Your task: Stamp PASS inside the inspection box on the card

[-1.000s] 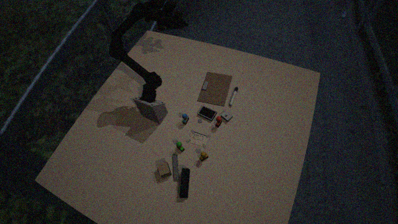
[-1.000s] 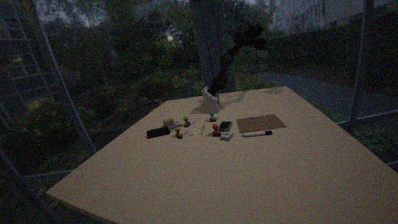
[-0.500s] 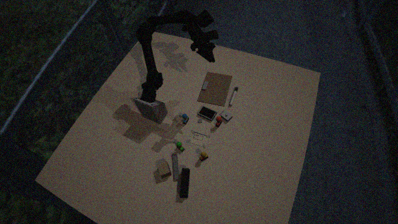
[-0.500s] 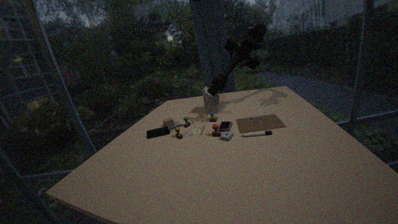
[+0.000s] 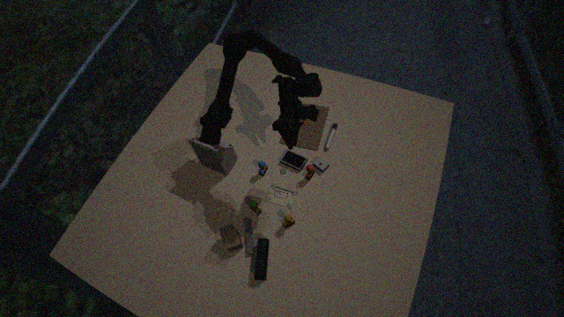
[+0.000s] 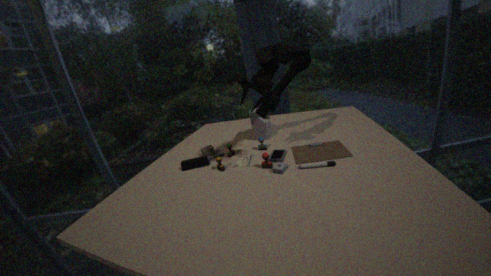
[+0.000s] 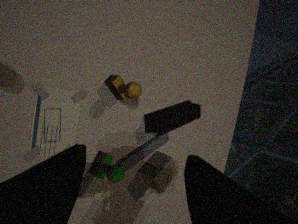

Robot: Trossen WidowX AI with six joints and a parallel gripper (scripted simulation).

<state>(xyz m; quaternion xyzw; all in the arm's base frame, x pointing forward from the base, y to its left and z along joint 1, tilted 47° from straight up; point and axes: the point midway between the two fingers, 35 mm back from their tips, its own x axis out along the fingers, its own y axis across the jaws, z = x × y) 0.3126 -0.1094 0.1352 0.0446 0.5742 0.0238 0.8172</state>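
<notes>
Right now my gripper tip is 10 cm past the green pass stamp, 15 cm to the left of it and 23 cm above it. Also, from my gripper tip: pale card: 4 cm behind, 7 cm to the right, 25 cm below; then red-knobbed stamp: 4 cm ahead, 5 cm to the left, 23 cm below; then dark ink pad: 4 cm behind, 9 cm to the left, 24 cm below.
</notes>
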